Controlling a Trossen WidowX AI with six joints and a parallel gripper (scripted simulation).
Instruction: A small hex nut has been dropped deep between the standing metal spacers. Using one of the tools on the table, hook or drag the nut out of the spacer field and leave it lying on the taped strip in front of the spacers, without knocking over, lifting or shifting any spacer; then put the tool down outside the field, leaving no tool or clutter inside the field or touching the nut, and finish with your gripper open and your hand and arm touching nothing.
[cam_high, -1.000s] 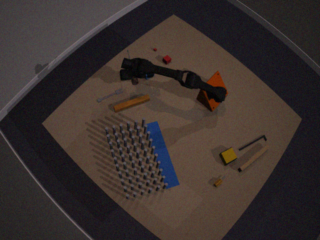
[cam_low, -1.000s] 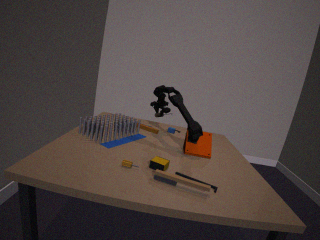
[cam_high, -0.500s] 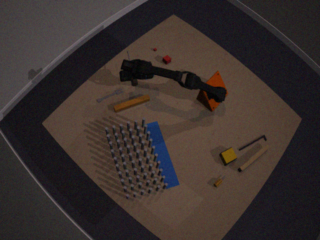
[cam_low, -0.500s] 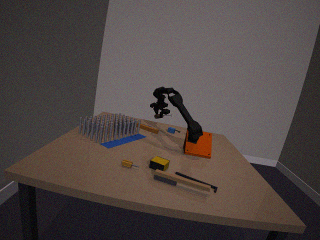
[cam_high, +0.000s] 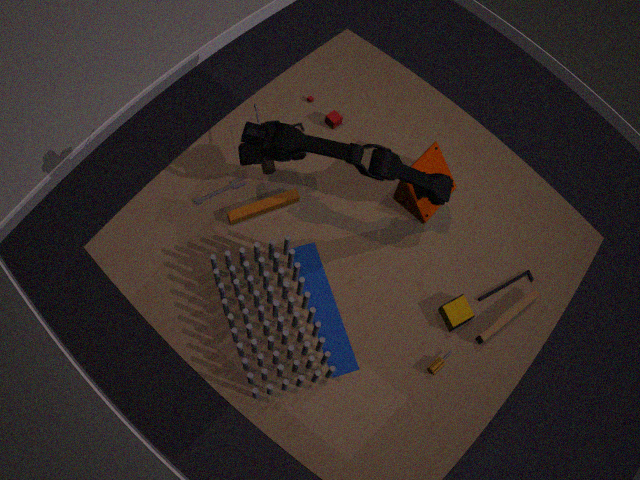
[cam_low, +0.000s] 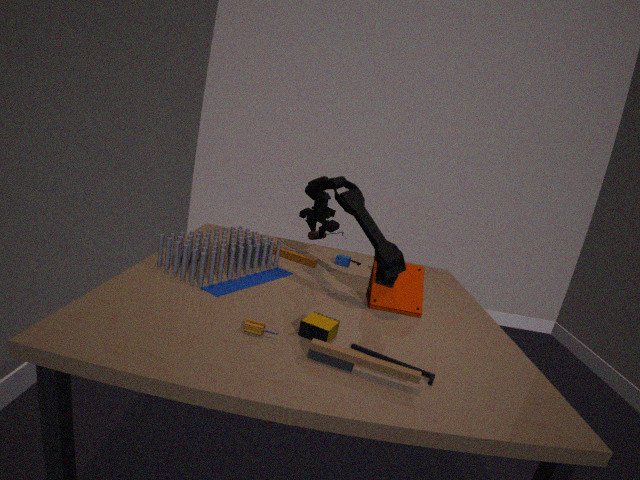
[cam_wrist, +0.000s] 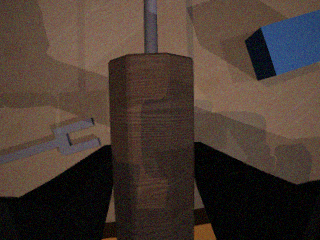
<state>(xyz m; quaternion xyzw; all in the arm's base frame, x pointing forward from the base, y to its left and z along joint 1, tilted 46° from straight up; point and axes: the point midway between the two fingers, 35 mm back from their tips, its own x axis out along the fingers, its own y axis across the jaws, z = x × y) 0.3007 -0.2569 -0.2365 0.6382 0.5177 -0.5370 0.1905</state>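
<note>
The metal pick tool lies 9 cm to the right of my gripper tip and 5 cm behind it. The rest, counted from my gripper tip: grey open-ended wrench: 14 cm ahead, 10 cm below, 5 cm to the right; then blue block: 14 cm behind, 9 cm below, 1 cm to the right; then orange bar: 9 cm below, 8 cm to the left, 8 cm ahead.
</note>
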